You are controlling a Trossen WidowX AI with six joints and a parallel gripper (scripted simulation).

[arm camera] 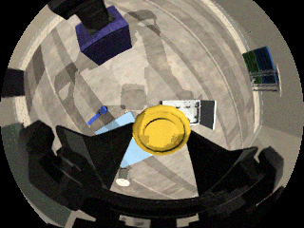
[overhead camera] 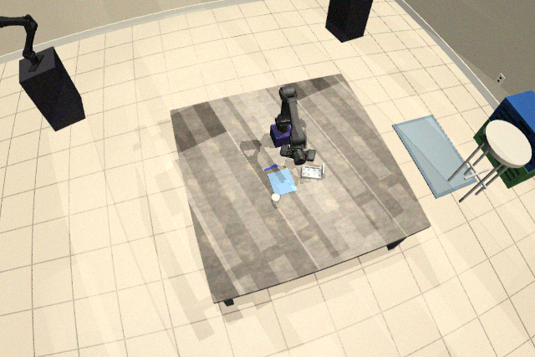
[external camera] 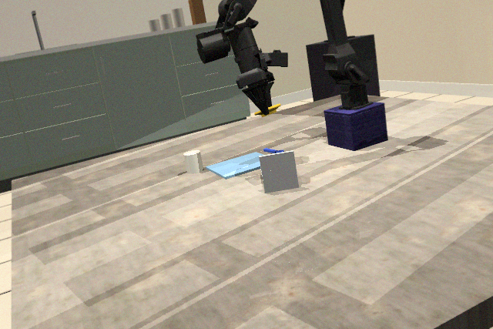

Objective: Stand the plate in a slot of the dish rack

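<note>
Now: gripper tip 110 mm above the dish rack, 70 mm to the right of it and 60 mm short of it. Round my gripper tip: blue spoon: 130 mm below, 120 mm to the right, 90 mm behind; yellow plate: 10 mm above; white cup: 210 mm to the right, 110 mm below, 110 mm ahead.
</note>
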